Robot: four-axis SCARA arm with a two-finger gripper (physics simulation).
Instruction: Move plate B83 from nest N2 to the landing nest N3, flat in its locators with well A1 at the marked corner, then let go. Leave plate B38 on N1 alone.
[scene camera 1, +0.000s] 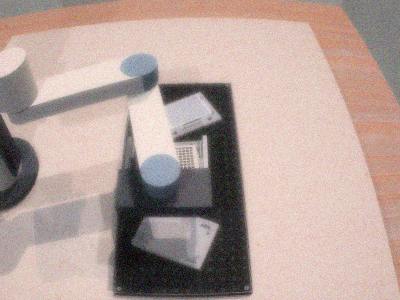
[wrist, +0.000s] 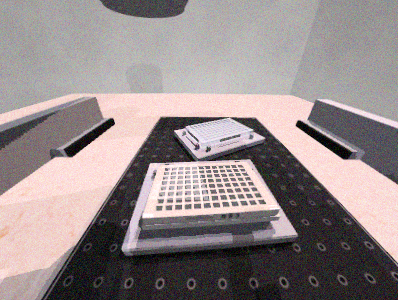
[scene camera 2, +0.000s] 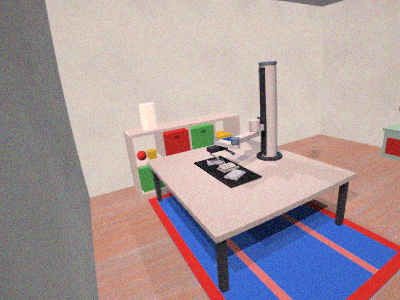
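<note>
Plate B83 [scene camera 1: 186, 156] [scene camera 2: 227, 166] [wrist: 210, 187], cream with dark square wells, sits on the middle nest N2 [wrist: 284, 233]. The arm hides its left part in scene camera 1. Plate B38 [scene camera 1: 189, 110] [wrist: 220, 129], pale with fine wells, sits on the turned nest N1 [wrist: 200, 153]. The landing nest N3 [scene camera 1: 202, 242] [scene camera 2: 235, 174] is a bare, turned pale plate with corner locators, partly in shadow; it does not show in the wrist view. My gripper [scene camera 1: 167, 151] [wrist: 206, 111] is open and empty, above N2, with its fingers to the left and right of B83.
A black perforated board [scene camera 1: 230, 200] [scene camera 2: 250, 176] [wrist: 325, 250] carries the three nests on the pale table [scene camera 1: 300, 150] [scene camera 2: 200, 200]. The arm's column [scene camera 2: 270, 110] stands left of the board in scene camera 1. A shelf unit [scene camera 2: 131, 160] stands behind the table.
</note>
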